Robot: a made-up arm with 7 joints. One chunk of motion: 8 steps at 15 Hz.
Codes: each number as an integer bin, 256 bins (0 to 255) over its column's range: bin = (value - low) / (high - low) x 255, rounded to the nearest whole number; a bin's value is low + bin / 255 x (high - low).
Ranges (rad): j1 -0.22..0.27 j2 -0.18..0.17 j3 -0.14..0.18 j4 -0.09..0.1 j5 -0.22..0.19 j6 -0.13..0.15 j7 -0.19..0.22
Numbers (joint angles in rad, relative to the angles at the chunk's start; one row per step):
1: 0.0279 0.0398 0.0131 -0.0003 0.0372 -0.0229 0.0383
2: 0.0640 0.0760 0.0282 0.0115 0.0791 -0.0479 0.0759
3: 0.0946 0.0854 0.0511 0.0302 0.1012 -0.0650 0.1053
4: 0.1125 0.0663 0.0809 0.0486 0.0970 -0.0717 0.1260
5: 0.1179 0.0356 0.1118 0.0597 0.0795 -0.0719 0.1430
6: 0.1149 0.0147 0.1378 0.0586 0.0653 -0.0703 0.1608
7: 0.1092 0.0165 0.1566 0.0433 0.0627 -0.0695 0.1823
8: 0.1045 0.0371 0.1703 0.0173 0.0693 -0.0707 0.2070
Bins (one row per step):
1: 129 160 122 120 160 98 142
2: 148 187 134 136 186 75 165
3: 164 193 152 161 200 59 184
4: 173 179 176 186 197 53 197
5: 176 157 201 201 186 53 207
6: 174 142 221 199 177 54 218
7: 171 143 236 179 176 55 232
8: 169 158 247 144 180 54 247

